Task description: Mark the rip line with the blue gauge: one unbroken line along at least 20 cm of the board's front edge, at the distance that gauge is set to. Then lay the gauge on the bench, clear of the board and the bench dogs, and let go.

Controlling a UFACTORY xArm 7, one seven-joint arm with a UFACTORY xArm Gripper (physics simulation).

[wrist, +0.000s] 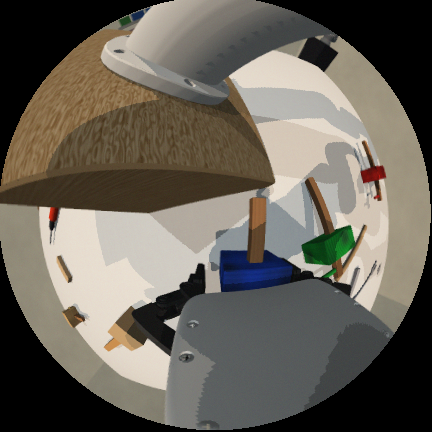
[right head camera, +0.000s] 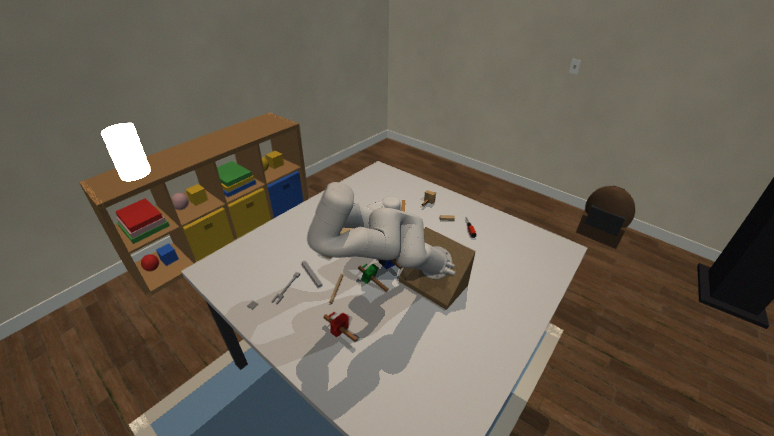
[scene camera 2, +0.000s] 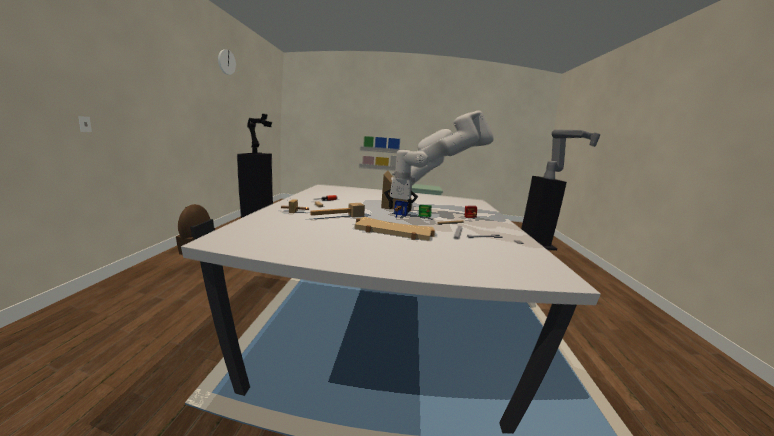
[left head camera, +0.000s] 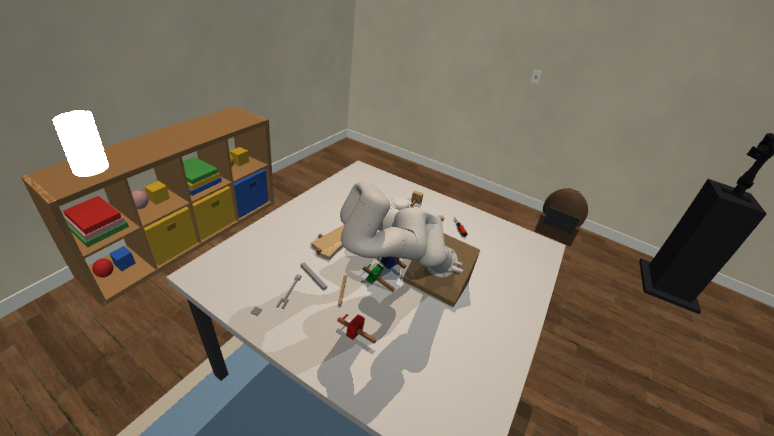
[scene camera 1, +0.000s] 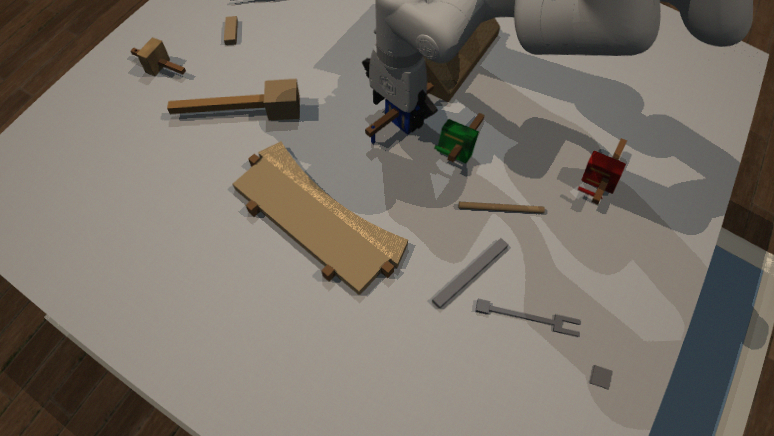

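Where they show: gripper, fingertip midpoint: (wrist: 242,273) (scene camera 2: 399,209) (left head camera: 391,259) (scene camera 1: 398,113); arm's base at its link origin: (wrist: 170,62) (right head camera: 436,262).
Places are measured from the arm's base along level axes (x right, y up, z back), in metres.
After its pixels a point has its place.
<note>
The blue gauge (left head camera: 388,263) @[y -0.078, x -0.051, z -0.202 m] (right head camera: 386,263) @[y -0.076, x -0.051, z -0.199 m] (scene camera 1: 397,118) @[y -0.085, x -0.016, z -0.220 m] (scene camera 2: 400,209) @[y -0.080, x -0.014, z -0.219 m] (wrist: 255,275) @[y -0.044, x -0.017, z -0.191 m] stands on the bench near the robot's base, its wooden beam passing through the blue block. My gripper (scene camera 1: 400,112) @[y -0.086, x -0.011, z -0.207 m] (scene camera 2: 401,202) @[y -0.086, x -0.011, z -0.207 m] (wrist: 242,273) @[y -0.086, x -0.011, z -0.207 m] is low over it, open, with the fingers on either side of the block; in the wrist view a gap shows at the left finger. Contact on the right side is hidden. The board (left head camera: 328,246) @[y -0.090, x -0.094, z -0.472 m] (scene camera 1: 308,216) @[y -0.090, x 0.024, z -0.471 m] (scene camera 2: 394,229) @[y -0.090, x 0.017, z -0.505 m] lies with one straight long edge and one curved edge, its visible top plain. Bench dogs (scene camera 1: 252,207) @[y -0.085, x 0.115, z -0.503 m] (scene camera 1: 328,272) @[y -0.085, x -0.059, z -0.544 m] (scene camera 1: 387,268) @[y -0.085, x -0.138, z -0.494 m] stand at its edges.
A green gauge (scene camera 1: 457,141) @[y -0.062, x -0.140, z -0.231 m] (wrist: 327,246) @[y -0.053, x -0.109, z -0.204 m] stands close beside the blue one; a red gauge (scene camera 1: 603,172) @[y -0.058, x -0.395, z -0.168 m] is farther off. The wooden base block (left head camera: 460,270) @[y 0.023, x -0.032, z 0.083 m] (wrist: 125,130) is behind. A mallet (scene camera 1: 281,100) @[y -0.056, x 0.182, z -0.303 m], a dowel (scene camera 1: 501,207) @[y -0.099, x -0.258, z -0.295 m] and a grey bar (scene camera 1: 470,273) @[y -0.099, x -0.259, z -0.433 m] lie around.
</note>
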